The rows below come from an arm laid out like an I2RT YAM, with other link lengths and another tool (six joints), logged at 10 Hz.
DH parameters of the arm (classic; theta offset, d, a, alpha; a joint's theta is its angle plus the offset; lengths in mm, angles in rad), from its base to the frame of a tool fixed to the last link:
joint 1: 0 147.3 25 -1.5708
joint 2: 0 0 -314.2 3.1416
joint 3: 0.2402 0 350.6 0
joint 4: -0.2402 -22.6 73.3 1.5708
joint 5: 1.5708 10.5 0 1.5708
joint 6: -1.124 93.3 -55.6 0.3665
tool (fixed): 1.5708 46.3 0 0
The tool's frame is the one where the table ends.
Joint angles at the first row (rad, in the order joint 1, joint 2, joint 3, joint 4, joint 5, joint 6):
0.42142 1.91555 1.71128 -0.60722 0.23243 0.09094
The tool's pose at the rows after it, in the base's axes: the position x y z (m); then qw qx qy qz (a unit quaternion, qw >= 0):
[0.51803 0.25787 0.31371 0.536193 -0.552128 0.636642 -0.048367]
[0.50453 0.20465 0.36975 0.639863 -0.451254 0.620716 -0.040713]
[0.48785 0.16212 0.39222 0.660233 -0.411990 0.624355 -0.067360]
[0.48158 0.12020 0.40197 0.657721 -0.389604 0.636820 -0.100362]
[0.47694 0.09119 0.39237 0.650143 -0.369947 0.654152 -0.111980]
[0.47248 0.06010 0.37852 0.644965 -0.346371 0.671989 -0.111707]
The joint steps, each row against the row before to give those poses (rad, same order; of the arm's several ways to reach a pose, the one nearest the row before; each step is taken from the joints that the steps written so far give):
-0.06636 -0.14482 -0.10787 0.10742 -0.18124 0.09173
-0.12093 -0.21227 -0.18853 0.18947 -0.11754 0.13581
-0.07571 -0.11606 -0.07556 0.01530 -0.00264 0.02723
-0.07939 -0.05516 -0.02145 -0.02532 0.00764 -0.01117
-0.06263 -0.03053 -0.04491 -0.00424 -0.01041 0.00600
-0.07877 -0.02237 -0.05098 0.00433 -0.04345 0.01415

